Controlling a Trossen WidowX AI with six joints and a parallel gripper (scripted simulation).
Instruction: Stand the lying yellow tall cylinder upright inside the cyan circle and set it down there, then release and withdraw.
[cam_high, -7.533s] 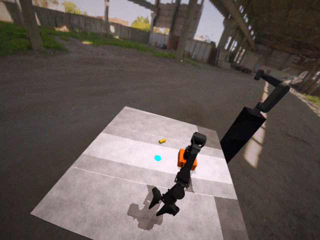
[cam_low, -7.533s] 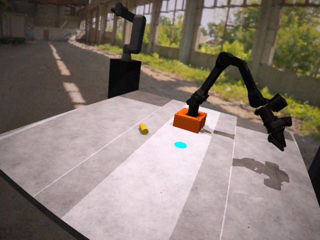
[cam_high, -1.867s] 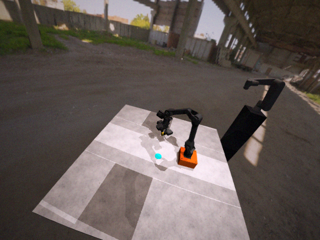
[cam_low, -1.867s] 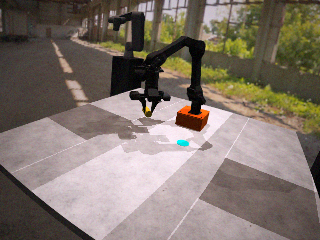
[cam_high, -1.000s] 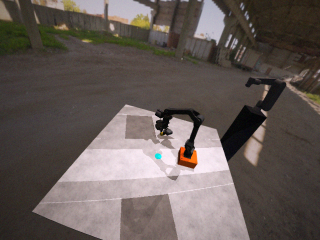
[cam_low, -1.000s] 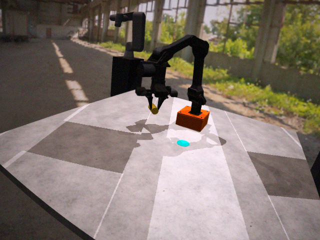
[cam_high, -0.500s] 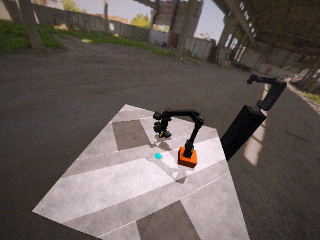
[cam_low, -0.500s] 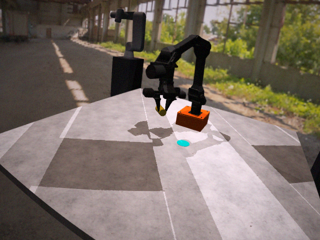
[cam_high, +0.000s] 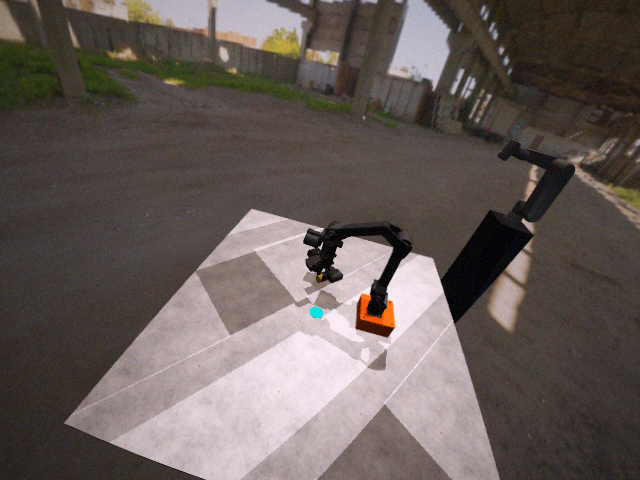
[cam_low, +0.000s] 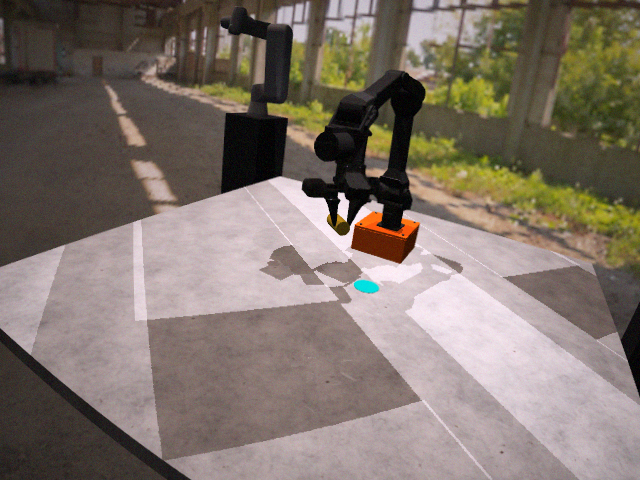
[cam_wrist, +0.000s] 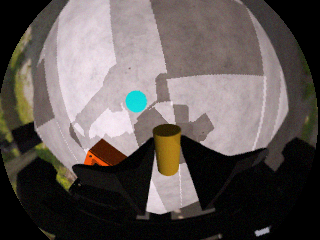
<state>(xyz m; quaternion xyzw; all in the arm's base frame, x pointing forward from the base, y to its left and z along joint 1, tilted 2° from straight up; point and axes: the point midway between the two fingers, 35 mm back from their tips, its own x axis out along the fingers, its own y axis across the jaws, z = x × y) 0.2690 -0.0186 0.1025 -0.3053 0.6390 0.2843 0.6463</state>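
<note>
The cyan circle is 14 cm below my gripper tip, 8 cm to the left of it and 3 cm behind it. Round my gripper tip: yellow cylinder 2 cm to the right, 1 cm behind.
</note>
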